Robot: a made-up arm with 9 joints. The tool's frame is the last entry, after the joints. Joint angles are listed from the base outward. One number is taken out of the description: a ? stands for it. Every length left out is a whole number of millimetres.
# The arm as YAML. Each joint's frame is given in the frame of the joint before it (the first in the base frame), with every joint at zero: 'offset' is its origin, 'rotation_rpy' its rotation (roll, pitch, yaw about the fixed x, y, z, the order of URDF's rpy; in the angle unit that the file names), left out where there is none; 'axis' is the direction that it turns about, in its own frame. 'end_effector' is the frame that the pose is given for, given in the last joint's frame.
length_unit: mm
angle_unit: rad
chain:
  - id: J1
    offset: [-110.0, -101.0, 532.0]
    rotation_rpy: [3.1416, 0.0, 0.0]
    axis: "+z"
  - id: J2
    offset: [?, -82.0, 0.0]
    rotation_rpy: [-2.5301, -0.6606, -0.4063]
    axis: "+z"
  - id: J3
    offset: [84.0, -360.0, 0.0]
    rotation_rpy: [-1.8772, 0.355, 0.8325]
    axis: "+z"
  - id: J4
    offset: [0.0, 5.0, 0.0]
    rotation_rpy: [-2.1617, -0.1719, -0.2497]
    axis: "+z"
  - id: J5
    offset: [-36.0, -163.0, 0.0]
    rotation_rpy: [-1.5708, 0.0, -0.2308]
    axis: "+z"
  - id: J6
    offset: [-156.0, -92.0, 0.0]
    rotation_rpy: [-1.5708, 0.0, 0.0]
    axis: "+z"
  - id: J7
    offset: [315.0, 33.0, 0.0]
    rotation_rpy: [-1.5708, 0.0, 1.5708]
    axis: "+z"
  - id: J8
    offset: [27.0, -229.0, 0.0]
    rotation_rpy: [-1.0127, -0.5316, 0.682]
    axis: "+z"
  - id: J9
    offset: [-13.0, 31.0, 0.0]
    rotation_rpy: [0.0, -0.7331, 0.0]
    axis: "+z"
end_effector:
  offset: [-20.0, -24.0, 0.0]
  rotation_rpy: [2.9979, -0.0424, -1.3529]
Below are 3 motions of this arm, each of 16 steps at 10 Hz.
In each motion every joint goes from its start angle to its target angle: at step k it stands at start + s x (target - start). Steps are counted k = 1, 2, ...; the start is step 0. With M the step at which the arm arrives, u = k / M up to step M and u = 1 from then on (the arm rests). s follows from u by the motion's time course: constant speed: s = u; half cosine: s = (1 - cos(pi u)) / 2; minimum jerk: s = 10 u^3 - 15 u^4 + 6 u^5.
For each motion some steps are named. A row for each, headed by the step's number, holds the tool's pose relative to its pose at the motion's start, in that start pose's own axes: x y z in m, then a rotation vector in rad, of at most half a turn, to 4 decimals.
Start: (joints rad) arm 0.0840 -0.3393 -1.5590 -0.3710 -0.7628 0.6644 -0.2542 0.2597 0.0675
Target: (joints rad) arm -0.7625 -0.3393 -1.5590 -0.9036 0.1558 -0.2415 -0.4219 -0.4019 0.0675
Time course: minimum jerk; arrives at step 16
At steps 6, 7, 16:
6: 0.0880 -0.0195 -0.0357 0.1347 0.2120 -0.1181
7: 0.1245 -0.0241 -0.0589 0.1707 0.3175 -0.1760
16: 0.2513 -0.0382 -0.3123 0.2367 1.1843 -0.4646

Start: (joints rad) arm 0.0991 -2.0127 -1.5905 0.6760 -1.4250 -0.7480 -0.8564 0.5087 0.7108
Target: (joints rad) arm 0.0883 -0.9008 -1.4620 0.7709 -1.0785 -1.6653 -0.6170 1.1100 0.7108
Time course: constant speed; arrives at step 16
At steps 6, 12, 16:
6: -0.0631 -0.1252 -0.0006 0.0942 -0.1069 -0.0827
12: -0.0755 -0.2823 0.0152 0.2673 -0.2137 -0.1054
16: -0.0492 -0.3914 0.0346 0.4337 -0.2497 -0.0966

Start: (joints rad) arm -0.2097 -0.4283 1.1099 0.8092 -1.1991 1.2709 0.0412 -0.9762 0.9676
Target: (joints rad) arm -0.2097 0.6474 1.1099 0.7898 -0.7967 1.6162 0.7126 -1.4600 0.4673
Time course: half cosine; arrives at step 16
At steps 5, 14, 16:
5: 0.0038 -0.0362 -0.0110 0.2641 -0.2624 0.2865
14: 0.1745 -0.1408 -0.2388 0.6591 -1.6013 1.1798
16: 0.1951 -0.1401 -0.2518 0.6562 -1.6858 1.2156

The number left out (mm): 22.0
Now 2 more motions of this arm.
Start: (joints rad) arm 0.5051 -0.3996 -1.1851 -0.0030 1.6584 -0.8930 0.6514 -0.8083 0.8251
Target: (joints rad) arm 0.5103 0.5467 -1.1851 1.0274 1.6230 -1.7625 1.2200 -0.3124 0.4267
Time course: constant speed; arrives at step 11
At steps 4, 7, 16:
4: 0.0716 -0.0291 -0.1966 0.0751 -0.7258 -0.2439
7: 0.1741 -0.0905 -0.3414 -0.0124 -1.3205 -0.2819
16: 0.3681 -0.2594 -0.4663 -0.3283 -2.0820 -0.1250

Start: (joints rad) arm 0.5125 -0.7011 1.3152 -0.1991 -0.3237 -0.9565 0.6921 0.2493 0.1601
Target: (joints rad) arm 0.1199 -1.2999 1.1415 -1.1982 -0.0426 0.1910 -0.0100 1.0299 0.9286
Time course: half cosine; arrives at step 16
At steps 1, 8, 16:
1: 0.0065 0.0021 0.0017 -0.0047 0.0141 -0.0249
8: 0.3285 0.0191 -0.0306 -0.5410 0.6439 -1.1375
16: 0.5218 -0.0774 -0.1820 -1.5901 0.9713 -1.7792

